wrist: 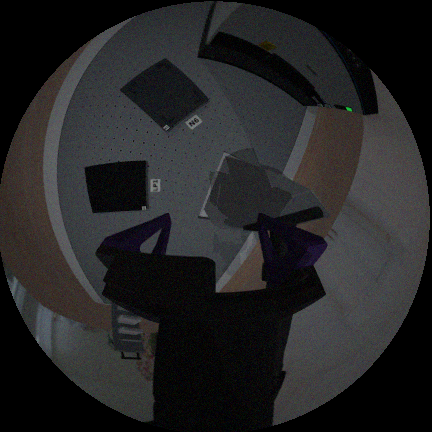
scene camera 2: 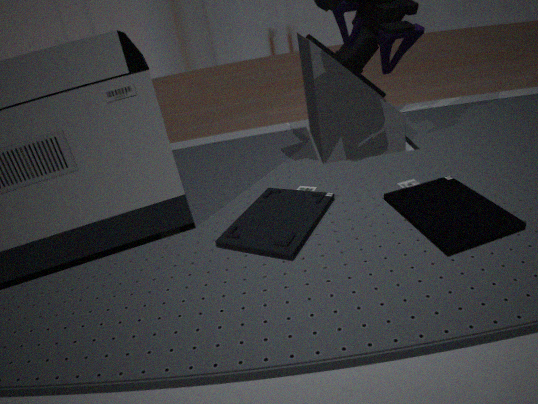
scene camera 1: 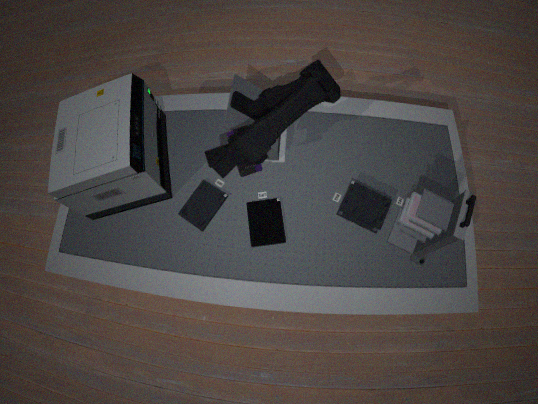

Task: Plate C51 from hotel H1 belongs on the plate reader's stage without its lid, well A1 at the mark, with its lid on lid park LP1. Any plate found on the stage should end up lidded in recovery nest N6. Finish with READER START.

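Frame: origin at the arm's base, x ahead, y left, z up, level; centimetres.
Seen in the pictures: gripper, between the fingertips: (wrist: pixel 213 217) (scene camera 2: pixel 366 59); arm's base, origin of its link: (wrist: pixel 280 219) (scene camera 2: pixel 344 67) (scene camera 1: pixel 254 111).
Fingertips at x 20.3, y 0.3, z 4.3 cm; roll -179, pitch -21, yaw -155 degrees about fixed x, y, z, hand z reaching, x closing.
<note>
Pixels of each thing's top centre, then the offset from my fingertips to it. "pt": a spot on its surface instead.
- plate reader, centre of its top: (scene camera 2: pixel 28 55) (scene camera 1: pixel 90 128) dx -3.0, dy -55.4, dz +11.0 cm
- Recovery nest N6, centre of its top: (scene camera 2: pixel 277 212) (wrist: pixel 163 88) (scene camera 1: pixel 201 204) dx +11.9, dy -17.2, dz -17.9 cm
- Black lid park LP1, centre of its top: (scene camera 2: pixel 449 201) (wrist: pixel 111 189) (scene camera 1: pixel 265 221) dx +16.2, dy +7.0, dz -17.8 cm
- dark square nest, centre of its top: (scene camera 1: pixel 367 203) dx +8.3, dy +41.6, dz -12.2 cm
- black handle, a spot on its surface: (scene camera 1: pixel 468 211) pt dx +18.2, dy +64.3, dz +15.1 cm
My gripper (scene camera 1: pixel 244 151) (scene camera 2: pixel 367 56) (wrist: pixel 213 217) is open and empty, raised above the bench beside the see-through grey structure. The plate reader (scene camera 1: pixel 95 140) (scene camera 2: pixel 85 150) (wrist: pixel 260 62) stands at the left in scene camera 1; its stage cannot be made out. Recovery nest N6 (scene camera 1: pixel 204 205) (scene camera 2: pixel 280 222) (wrist: pixel 165 94) shows no plate on it. Black lid park LP1 (scene camera 1: pixel 266 223) (scene camera 2: pixel 455 215) (wrist: pixel 117 186) shows no lid on it. A hotel (scene camera 1: pixel 440 246) (wrist: pixel 116 330) at the right in scene camera 1 holds pale plates (scene camera 1: pixel 415 212); C51 and the hotel's label are unreadable.
A see-through grey panelled structure (scene camera 2: pixel 340 105) (wrist: pixel 240 187) stands at the back of the bench, close to the arm. A dark square nest (scene camera 1: pixel 364 206) lies left of the hotel, its label unreadable. A black handle (scene camera 1: pixel 468 211) sits at the hotel's right. A green light (scene camera 1: pixel 149 91) (wrist: pixel 349 109) shows on the reader.
</note>
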